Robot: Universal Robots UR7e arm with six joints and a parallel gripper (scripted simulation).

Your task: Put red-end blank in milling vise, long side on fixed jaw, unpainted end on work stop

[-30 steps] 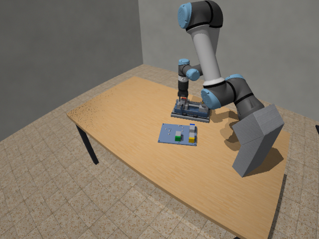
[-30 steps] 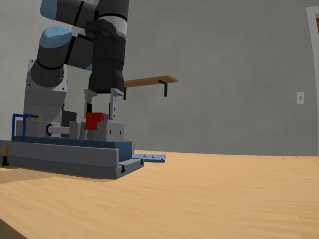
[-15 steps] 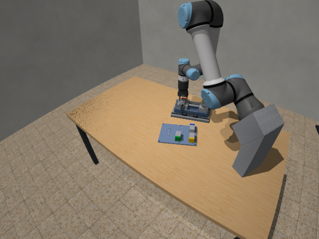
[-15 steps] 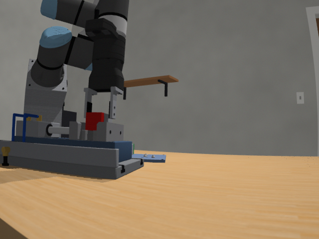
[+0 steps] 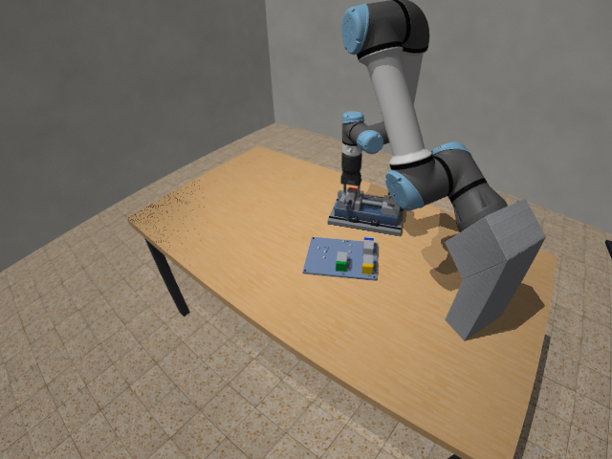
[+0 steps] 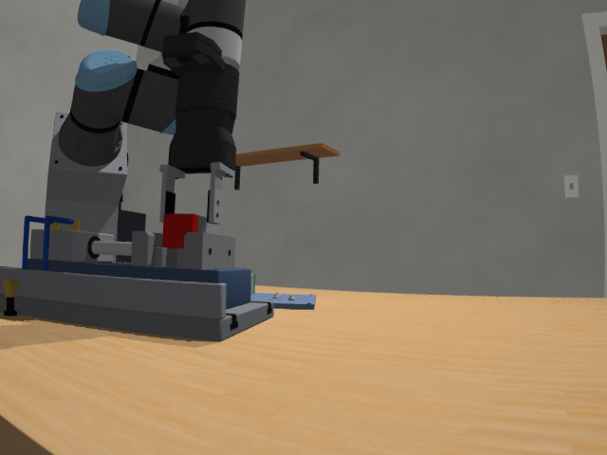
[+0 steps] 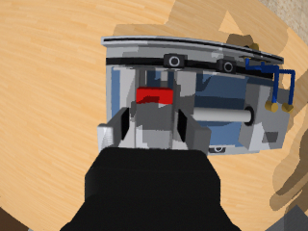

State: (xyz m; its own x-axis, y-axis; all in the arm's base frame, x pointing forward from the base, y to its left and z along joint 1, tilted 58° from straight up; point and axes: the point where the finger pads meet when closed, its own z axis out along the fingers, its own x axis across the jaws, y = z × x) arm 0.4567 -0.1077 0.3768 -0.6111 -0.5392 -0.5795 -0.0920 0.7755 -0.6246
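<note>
Now: hand 3 cm short of the fixed jaw and 5 cm above it. Also, from my hand: grey rod 9 cm behind, 1 cm to the right, 5 cm below; then work stop 1 cm behind, 5 cm to the left, 4 cm below; then moving jaw 3 cm behind, 5 cm below.
</note>
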